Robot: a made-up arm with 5 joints.
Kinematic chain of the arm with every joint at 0, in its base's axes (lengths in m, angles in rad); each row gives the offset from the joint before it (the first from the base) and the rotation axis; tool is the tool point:
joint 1: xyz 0 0 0.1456 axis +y
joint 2: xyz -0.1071 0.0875 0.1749 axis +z
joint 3: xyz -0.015 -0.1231 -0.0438 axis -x
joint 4: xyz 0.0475 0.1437 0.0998 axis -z
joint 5: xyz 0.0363 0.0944 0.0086 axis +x
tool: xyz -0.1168 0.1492 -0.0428
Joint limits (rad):
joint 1: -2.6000..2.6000
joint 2: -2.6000..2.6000
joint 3: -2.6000..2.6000
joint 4: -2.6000..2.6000
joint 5: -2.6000..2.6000
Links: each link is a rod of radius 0.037 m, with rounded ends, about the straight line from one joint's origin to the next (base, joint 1, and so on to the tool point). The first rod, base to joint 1, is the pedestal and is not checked.
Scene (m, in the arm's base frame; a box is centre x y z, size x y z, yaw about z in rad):
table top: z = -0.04
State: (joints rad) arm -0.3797 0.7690 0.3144 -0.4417 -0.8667
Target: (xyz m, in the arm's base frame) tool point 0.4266 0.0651 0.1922
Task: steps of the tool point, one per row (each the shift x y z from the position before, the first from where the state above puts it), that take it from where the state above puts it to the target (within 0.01 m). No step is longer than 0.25 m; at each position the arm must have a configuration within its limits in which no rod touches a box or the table.
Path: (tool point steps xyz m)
1: -0.0267 0.0975 0.1204
2: 0.0770 0.0833 0.1392
3: 0.1709 0.0388 0.0893
4: 0.2064 -0.0244 -0.0049
5: 0.1676 -0.0877 -0.0925
6: 0.0799 -0.1315 -0.1290

